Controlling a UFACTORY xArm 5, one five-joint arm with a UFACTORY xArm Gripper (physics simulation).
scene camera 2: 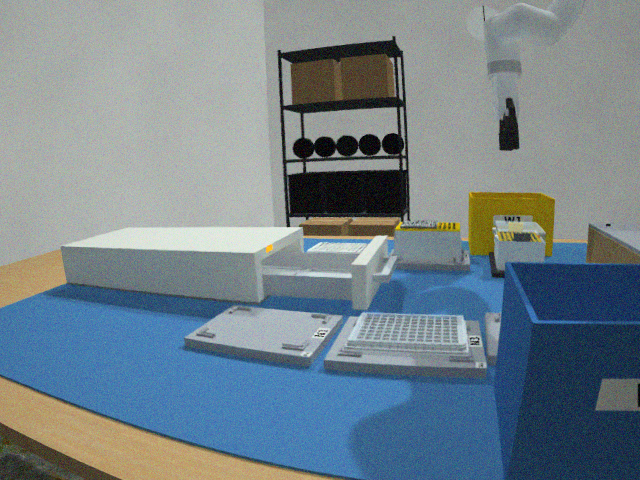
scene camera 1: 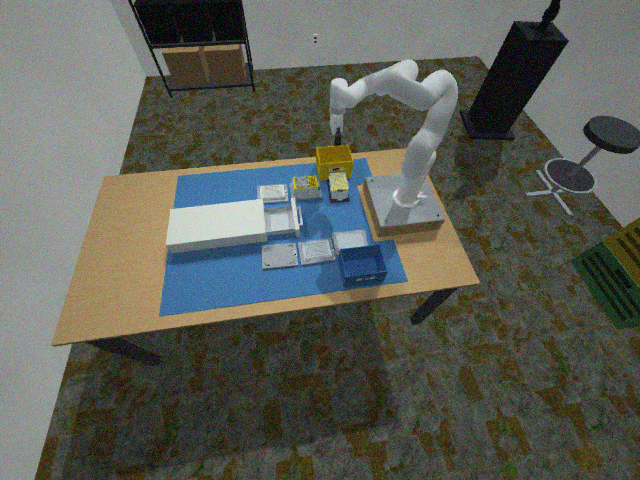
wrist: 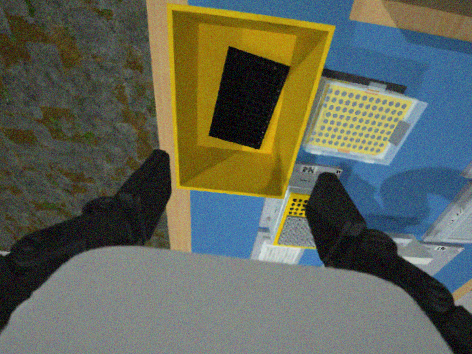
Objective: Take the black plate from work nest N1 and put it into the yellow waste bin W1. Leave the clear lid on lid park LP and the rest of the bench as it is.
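Frame: origin at the arm's base, x right, y ahead, z up, level; centimetres.
Where they show: gripper, between the fingertips: (scene camera 2: 508,149) (scene camera 1: 335,139) (wrist: 242,181); arm's base, origin of its link: (scene camera 1: 405,198).
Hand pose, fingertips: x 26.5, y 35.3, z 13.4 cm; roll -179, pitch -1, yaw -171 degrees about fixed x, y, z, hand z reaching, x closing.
Note:
Each offset is from my fingertips to the top centre of the thing. "spot": to the spot under its first point.
My gripper (scene camera 1: 337,142) (scene camera 2: 508,147) (wrist: 242,181) is open and empty, high above the yellow waste bin {dx +0.3, dy +0.0, dz -10.0 cm} (scene camera 1: 324,170) (scene camera 2: 480,222) (wrist: 185,80) labelled W1. The black plate {dx -0.7, dy +0.4, dz -20.1 cm} (wrist: 248,97) lies inside the bin on its floor, turned at an angle to the walls. The bin wall hides it in scene camera 2. The grey work nest N1 {dx -56.1, dy +25.8, dz -20.3 cm} (scene camera 1: 279,256) (scene camera 2: 263,330) is bare. Another nest-like holder {dx -47.8, dy -7.7, dz -20.0 cm} (scene camera 1: 351,240), behind the blue bin, bears a pale thing that looks like the clear lid; in scene camera 2 the blue bin mostly hides this holder.
A clear-walled box with a yellow rack {dx -14.9, dy -2.4, dz -14.2 cm} (scene camera 1: 339,186) (scene camera 2: 519,248) (wrist: 365,120) stands close beside the waste bin. A tip rack {dx -15.7, dy +15.1, dz -14.3 cm} (scene camera 1: 306,187) (scene camera 2: 428,248) (wrist: 297,230) stands left of it. The white cabinet {spot: dx -44.5, dy +54.8, dz -13.6 cm} (scene camera 1: 217,224) (scene camera 2: 160,263) has its drawer open. A blue bin {dx -63.5, dy -11.3, dz -10.0 cm} (scene camera 1: 362,266) (scene camera 2: 573,351) stands near the front.

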